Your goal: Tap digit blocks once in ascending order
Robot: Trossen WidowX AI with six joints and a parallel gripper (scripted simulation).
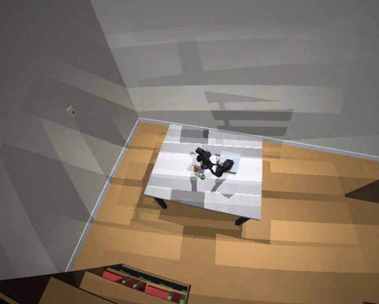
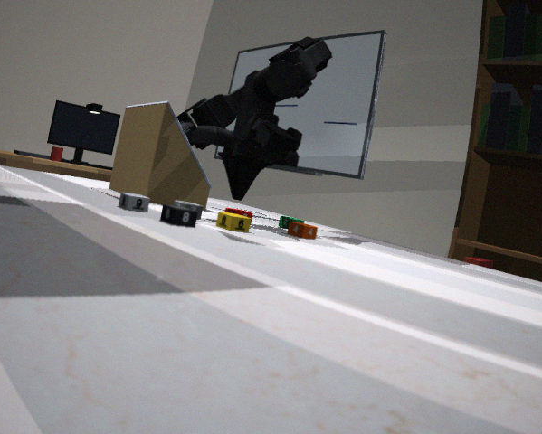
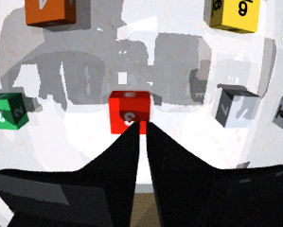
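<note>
My gripper tip is 10 mm to the right of the red block and 30 mm above it. From my gripper tip the other things lie so: green block (140 mm to the left, 30 mm below); then orange block (90 mm ahead, 70 mm to the left, 30 mm below); then yellow block (90 mm ahead, 70 mm to the right, 30 mm below).
</note>
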